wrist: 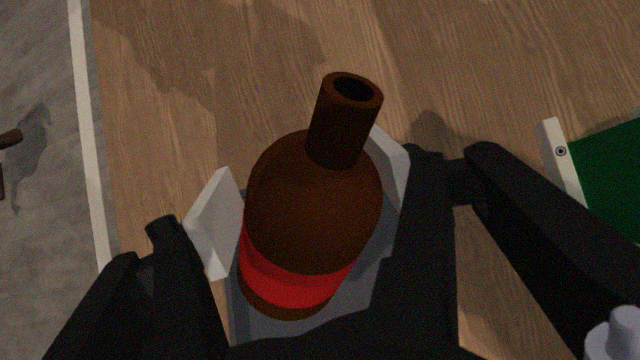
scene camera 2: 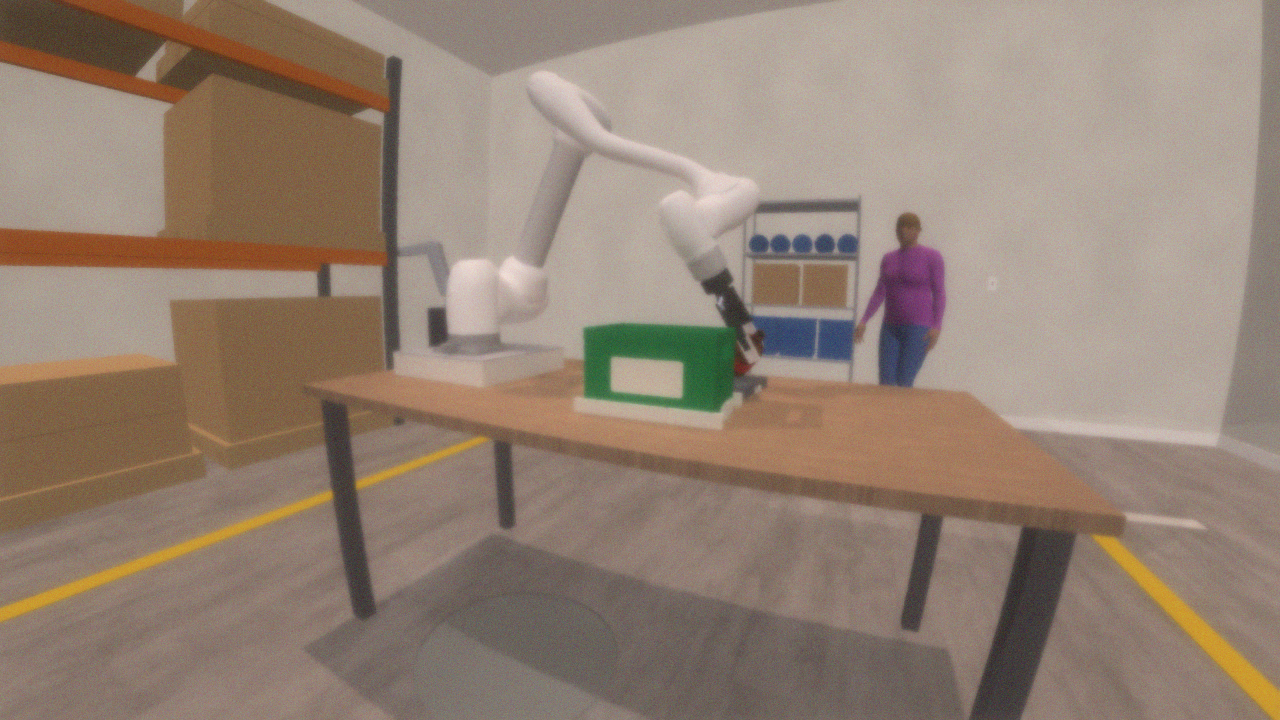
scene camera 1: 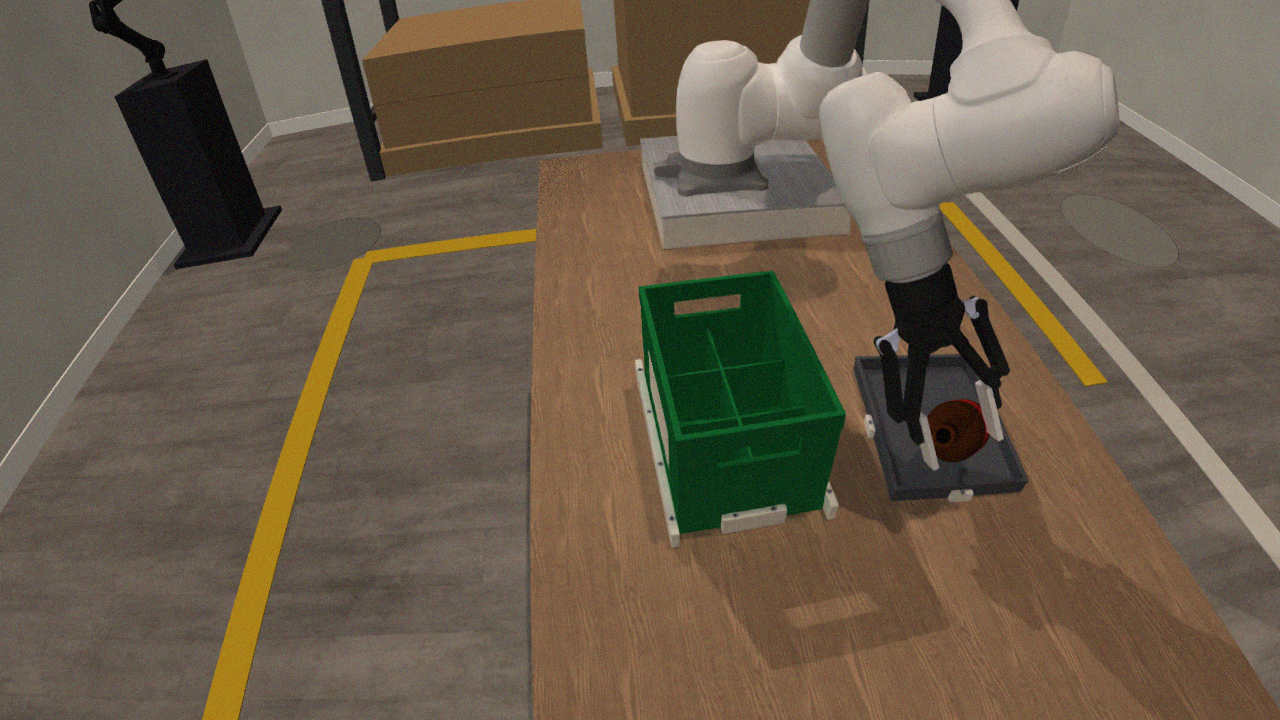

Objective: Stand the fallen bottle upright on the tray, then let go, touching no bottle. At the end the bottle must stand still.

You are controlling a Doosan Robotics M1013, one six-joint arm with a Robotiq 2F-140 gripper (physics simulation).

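Places are measured from the arm's base along level axes (x ahead, y left, z up), in metres.
Pixels of known places: gripper, between the fingertips: [wrist: 300,168] [scene camera 2: 757,354] [scene camera 1: 963,450]; arm's base, origin of its link: [scene camera 2: 474,351] [scene camera 1: 716,173].
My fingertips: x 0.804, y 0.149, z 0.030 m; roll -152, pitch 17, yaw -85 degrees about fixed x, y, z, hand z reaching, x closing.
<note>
For each thing: its middle in the pictures, then the offset to it from my fingertips. "*": a spot on its surface instead.
- brown bottle, middle of its body: [wrist: 311,206] [scene camera 1: 954,431] [scene camera 2: 747,350] 0.005 m right, 0.024 m back, 0.009 m up
- dark grey tray, middle of its body: [wrist: 329,326] [scene camera 1: 935,420] 0.042 m left, 0.125 m back, 0.089 m down
- bottle's red label, a spot on its surface: [scene camera 2: 742,367] * 0.012 m right, 0.033 m back, 0.035 m down
- green crate, middle of its body: [scene camera 1: 729,395] [scene camera 2: 662,368] 0.259 m right, 0.152 m back, 0.014 m down
A brown bottle [scene camera 1: 957,431] [wrist: 315,205] with a red label looks near upright, its open mouth facing up, over the dark grey tray [scene camera 1: 913,490] [wrist: 357,292]. In scene camera 2 the bottle's red label [scene camera 2: 742,367] shows low behind the crate, close to the tray [scene camera 2: 757,384]. I cannot tell whether its base touches the tray. My gripper [scene camera 1: 959,425] [wrist: 300,168] is tilted and shut on the bottle, with a pale pad on each side of its body. The base's contact is hidden in every view.
A green crate [scene camera 1: 756,479] [scene camera 2: 657,340] [wrist: 612,175] with dividers stands beside the tray, held by white stops. Small white stops also sit around the tray. The arm's pale base block [scene camera 1: 751,230] [scene camera 2: 483,365] is farther back. A person [scene camera 2: 911,286] stands beyond the table.
</note>
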